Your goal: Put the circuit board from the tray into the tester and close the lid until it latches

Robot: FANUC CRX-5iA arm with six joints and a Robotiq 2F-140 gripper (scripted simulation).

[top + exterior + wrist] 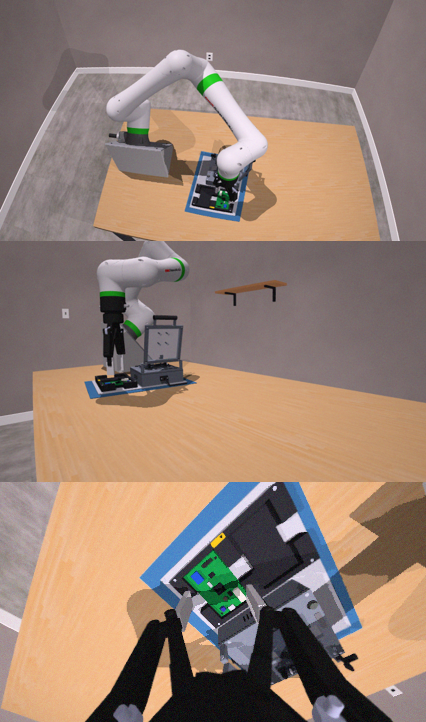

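Now: hand 7 cm above the green circuit board. From my hand the other things lie so: tester lid 9 cm ahead, 17 cm to the left, 10 cm above.
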